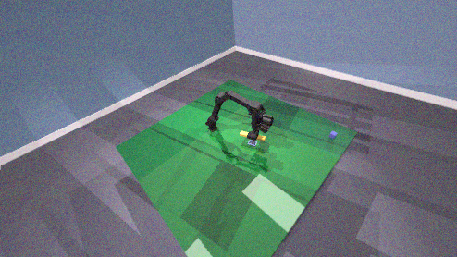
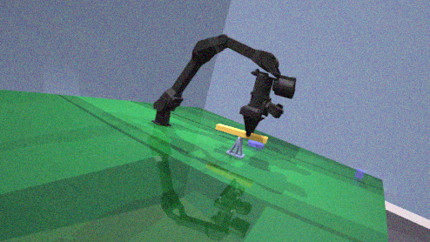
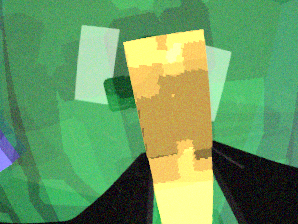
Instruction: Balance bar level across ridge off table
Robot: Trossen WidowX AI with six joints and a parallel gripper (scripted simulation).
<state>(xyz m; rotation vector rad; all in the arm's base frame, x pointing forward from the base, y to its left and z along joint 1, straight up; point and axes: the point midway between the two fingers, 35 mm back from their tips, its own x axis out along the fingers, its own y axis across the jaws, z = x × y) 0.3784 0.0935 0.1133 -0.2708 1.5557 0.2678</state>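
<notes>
My gripper tip is 30 mm past the orange bar and 10 mm to the left of it. The rest, counted from my gripper tip: violet block (190 mm to the left, 70 mm below, 70 mm behind); blue cube (410 mm to the left, 360 mm ahead, 60 mm below).
</notes>
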